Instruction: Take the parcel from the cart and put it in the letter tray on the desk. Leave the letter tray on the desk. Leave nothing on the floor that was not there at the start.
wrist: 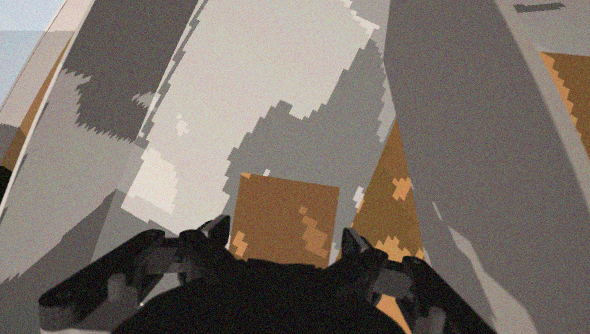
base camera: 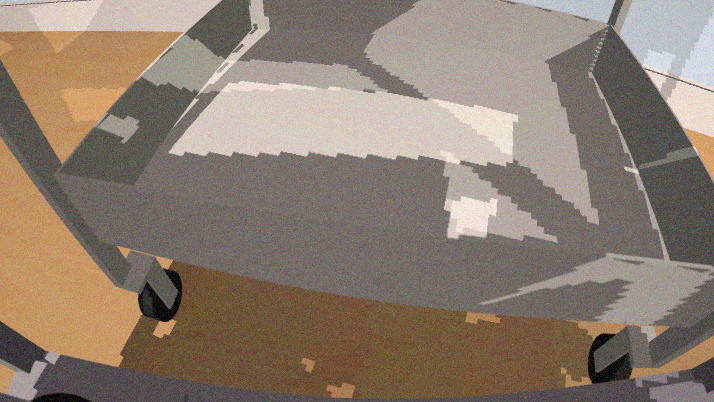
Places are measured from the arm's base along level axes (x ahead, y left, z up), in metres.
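Pixels of known places: gripper, between the fingertips: [wrist: 285, 234].
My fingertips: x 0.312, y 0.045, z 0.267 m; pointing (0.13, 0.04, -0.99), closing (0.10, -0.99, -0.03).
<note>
Behind a point stands the place of what it marks.
The parcel, a brown box [wrist: 285, 220] {x 0.331, y 0.046, z 0.317 m}, shows at the lower middle of the wrist view, over the grey surface of the cart [wrist: 260, 60] {x 0.445, y 0.095, z 0.265 m} [base camera: 250, 195] {x 0.283, y 0.089, z -0.264 m}. My gripper [wrist: 285, 234] {x 0.312, y 0.045, z 0.267 m} is open. Its two black fingertips show on either side of the box, with a gap on each side; how deep the box lies between them is hard to tell. The box's near part is hidden by the gripper body. The gripper does not show in the base camera view. The desk and the letter tray cannot be made out in either view.
In the wrist view a brown wedge [wrist: 392, 200] {x 0.353, y -0.025, z 0.278 m} shows right of the box, beside a broad grey slanting panel [wrist: 470, 115] {x 0.382, y -0.005, z 0.365 m}. In the base camera view the cart has raised sides and black wheels [base camera: 160, 295] {x 0.239, y 0.185, z -0.351 m} [base camera: 610, 357] {x 0.187, y -0.206, z -0.349 m} on the wooden floor [base camera: 60, 280] {x 0.261, y 0.353, z -0.397 m}.
</note>
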